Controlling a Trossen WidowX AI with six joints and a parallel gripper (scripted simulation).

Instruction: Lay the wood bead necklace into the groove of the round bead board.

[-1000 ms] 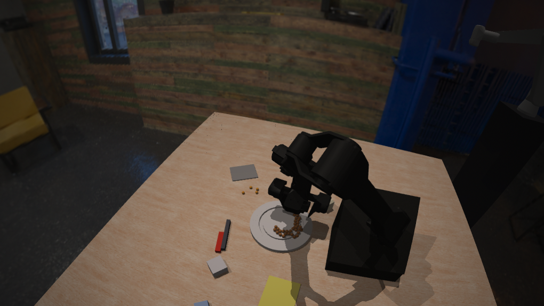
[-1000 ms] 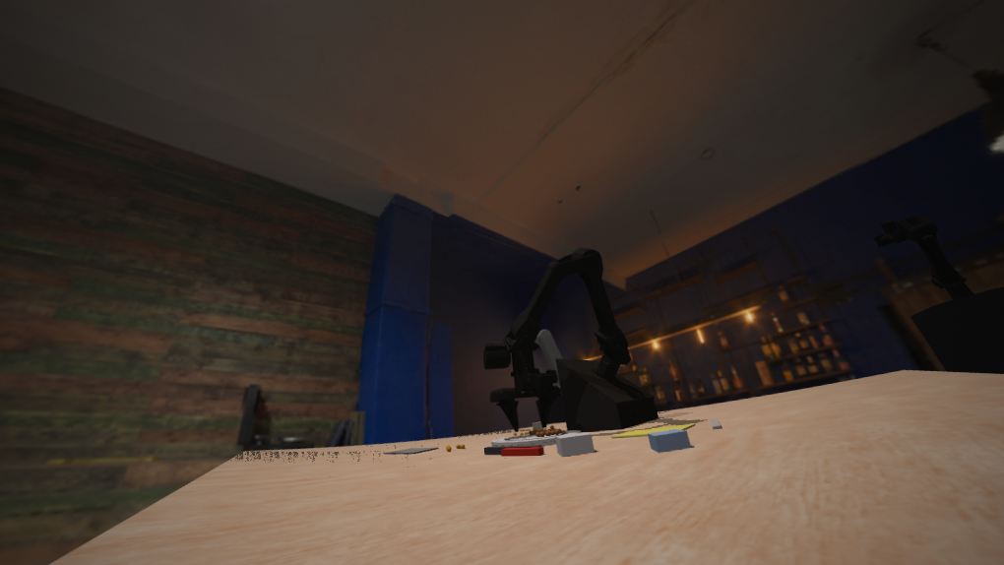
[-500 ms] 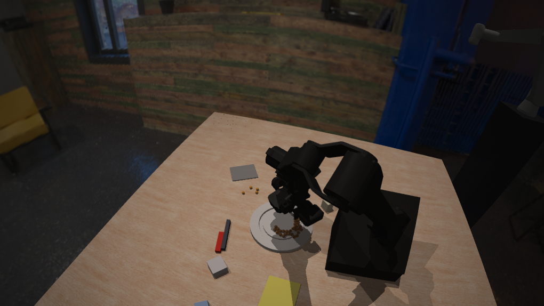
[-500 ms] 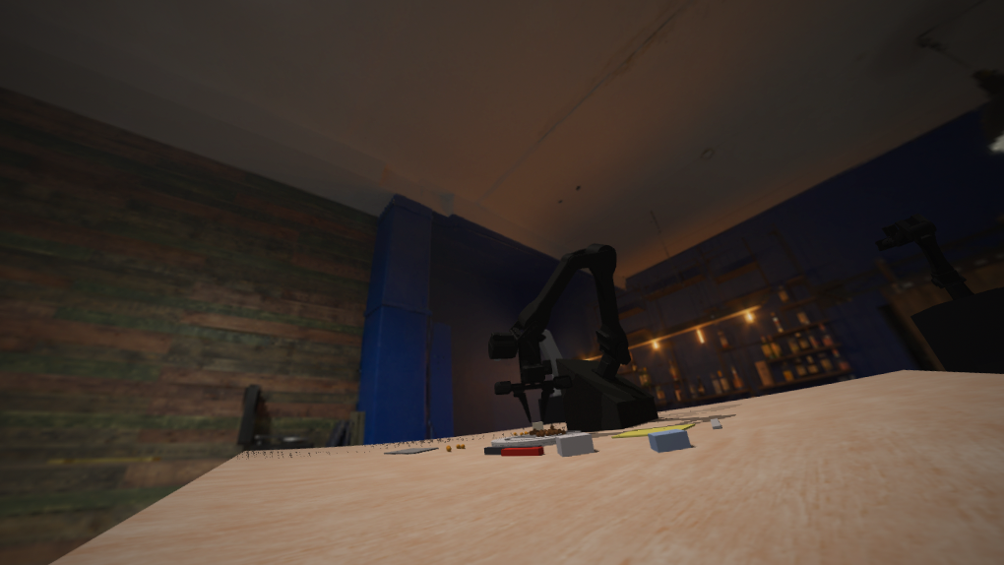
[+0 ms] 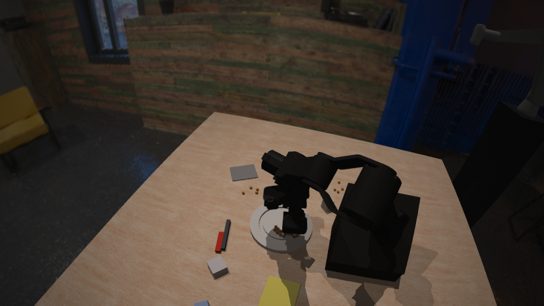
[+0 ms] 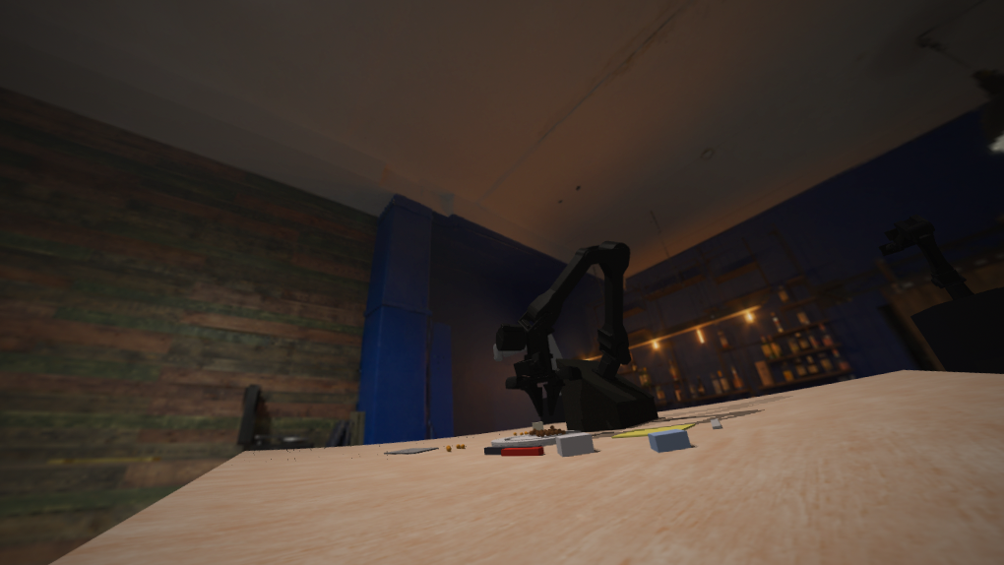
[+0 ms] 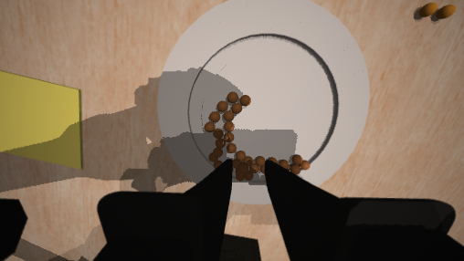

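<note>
Now: gripper tip 40 mm above the round white bead board, 30 mm short of it and 10 mm to the left of it. Also, from my gripper tip: dark bar 190 mm ahead, 90 mm to the left, 50 mm below; then yellow sheet 230 mm to the left, 50 mm below, 20 mm behind; then pale cube 130 mm to the right, 110 mm behind, 30 mm below.
</note>
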